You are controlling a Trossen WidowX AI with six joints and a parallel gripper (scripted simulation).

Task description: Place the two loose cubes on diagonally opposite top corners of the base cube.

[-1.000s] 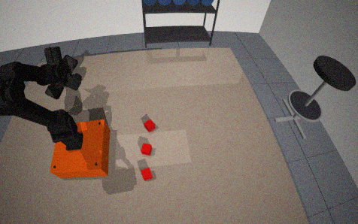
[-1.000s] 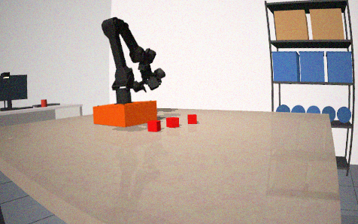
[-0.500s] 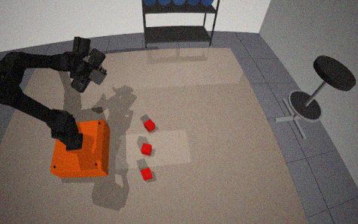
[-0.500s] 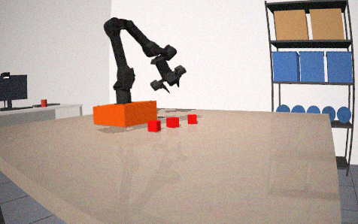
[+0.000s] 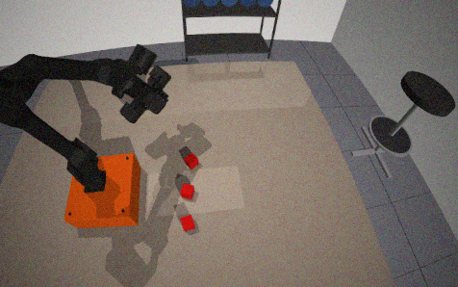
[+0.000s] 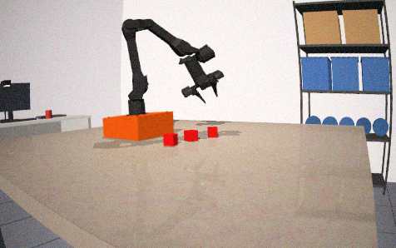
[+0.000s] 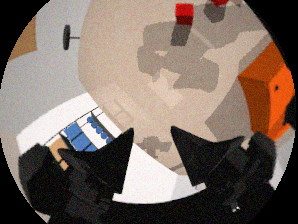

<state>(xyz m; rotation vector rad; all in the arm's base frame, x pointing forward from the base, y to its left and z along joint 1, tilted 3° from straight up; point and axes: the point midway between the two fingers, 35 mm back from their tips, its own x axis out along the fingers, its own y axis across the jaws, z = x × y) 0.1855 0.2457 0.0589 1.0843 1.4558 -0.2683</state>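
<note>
The red base cube lies 190 mm to the right of my gripper tip, 110 mm below it and 100 mm ahead of it.
</note>
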